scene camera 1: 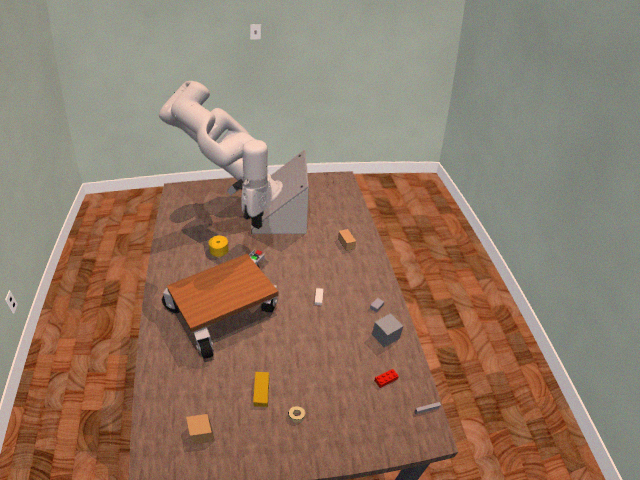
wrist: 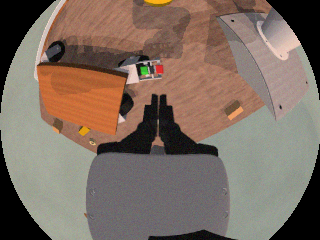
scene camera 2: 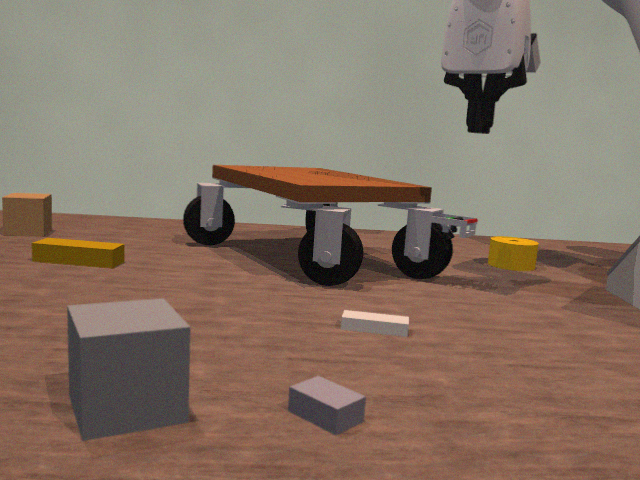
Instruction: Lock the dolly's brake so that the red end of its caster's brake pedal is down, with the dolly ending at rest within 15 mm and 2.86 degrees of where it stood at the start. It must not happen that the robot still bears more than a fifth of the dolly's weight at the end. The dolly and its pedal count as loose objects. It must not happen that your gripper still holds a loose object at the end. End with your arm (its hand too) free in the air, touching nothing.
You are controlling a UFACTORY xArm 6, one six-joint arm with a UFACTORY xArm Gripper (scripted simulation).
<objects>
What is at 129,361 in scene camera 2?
A grey cube.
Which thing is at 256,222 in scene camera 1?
My gripper.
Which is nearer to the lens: the yellow bar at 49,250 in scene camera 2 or the yellow disc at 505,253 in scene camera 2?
The yellow bar.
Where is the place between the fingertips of my gripper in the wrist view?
At 158,103
</objects>
